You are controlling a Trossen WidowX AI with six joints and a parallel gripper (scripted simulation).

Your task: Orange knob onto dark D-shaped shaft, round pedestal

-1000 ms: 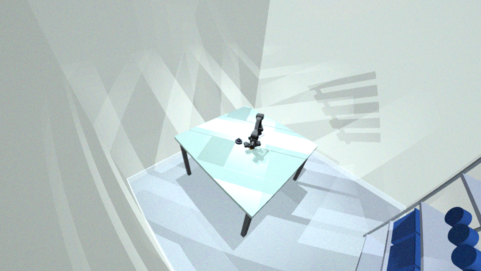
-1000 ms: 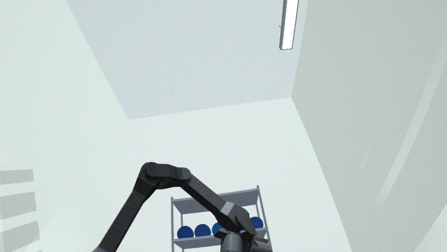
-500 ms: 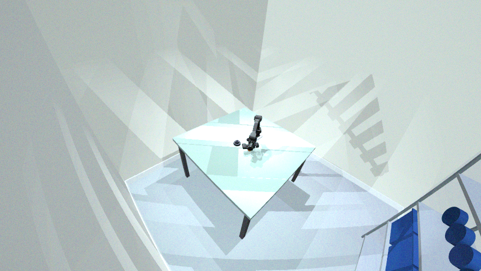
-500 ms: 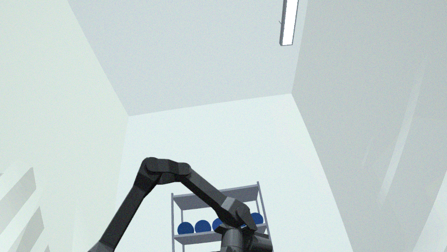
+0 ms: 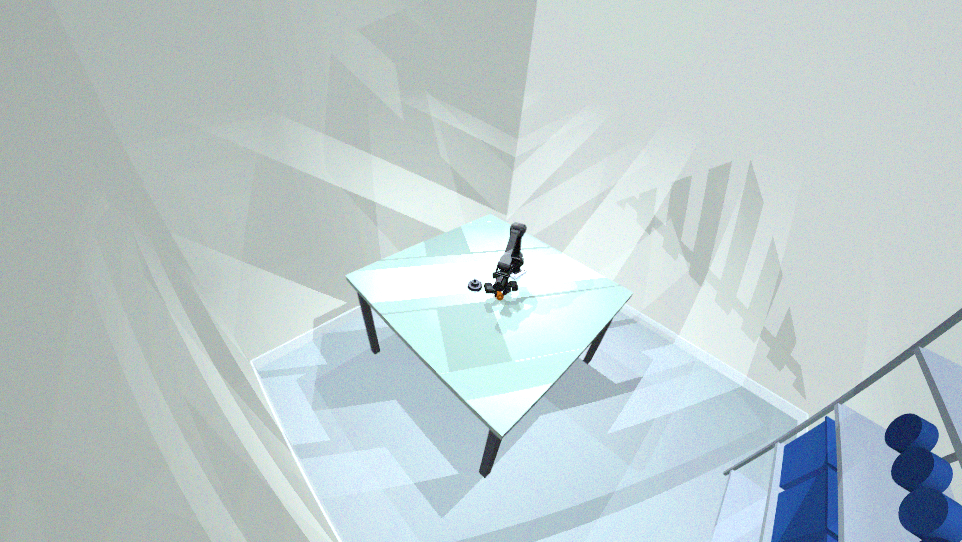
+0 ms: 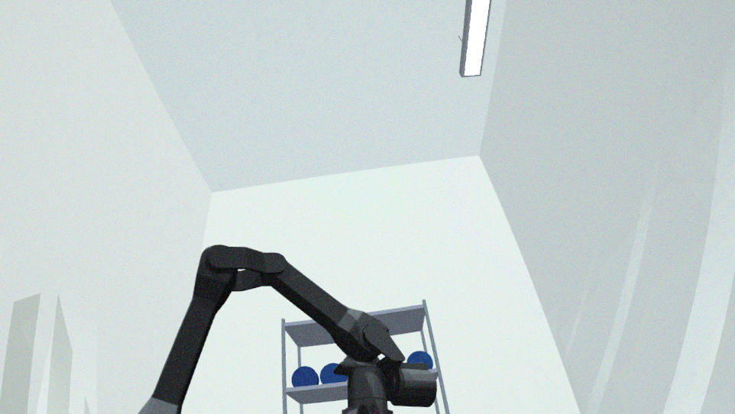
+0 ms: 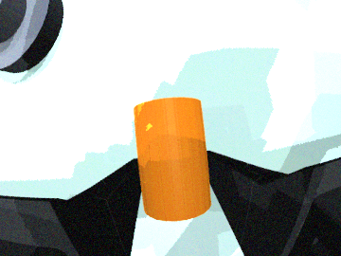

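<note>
Now: gripper tip 16 cm to the left of the round pedestal, 5 cm short of it and 1 cm below it. Also, from my gripper tip: orange knob (1 cm to the right, 1 cm above).
</note>
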